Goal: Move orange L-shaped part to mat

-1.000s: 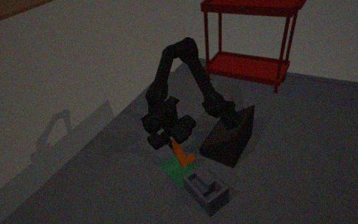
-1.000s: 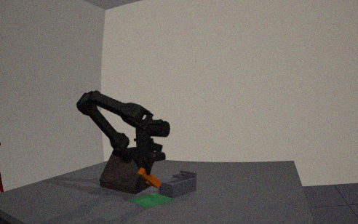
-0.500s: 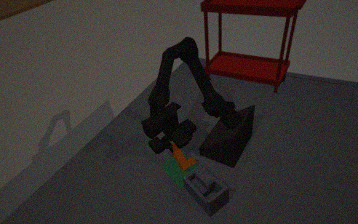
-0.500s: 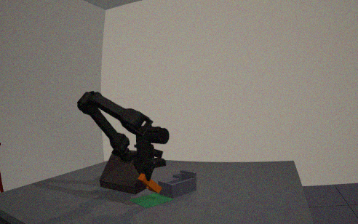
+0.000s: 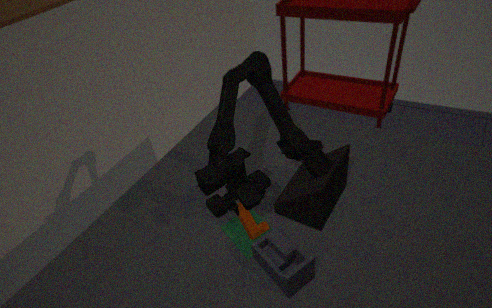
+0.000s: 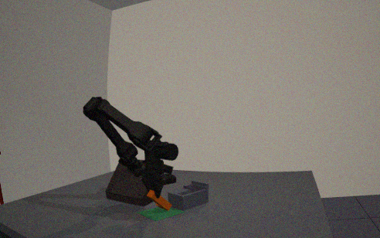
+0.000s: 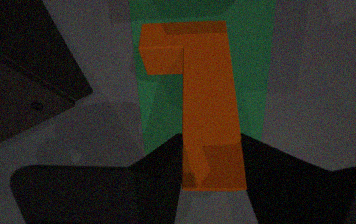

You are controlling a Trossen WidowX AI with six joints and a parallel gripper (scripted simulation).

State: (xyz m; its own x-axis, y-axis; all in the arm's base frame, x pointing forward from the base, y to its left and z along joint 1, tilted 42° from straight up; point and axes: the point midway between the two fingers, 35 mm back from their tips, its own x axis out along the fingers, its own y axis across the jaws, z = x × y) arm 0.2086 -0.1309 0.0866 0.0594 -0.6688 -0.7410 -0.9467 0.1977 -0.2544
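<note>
My gripper tip is now 3 cm to the right of the orange L-shaped part and 3 cm above it. The rest, counted from my gripper tip: green mat 9 cm below, 2 cm to the left, 1 cm ahead.
</note>
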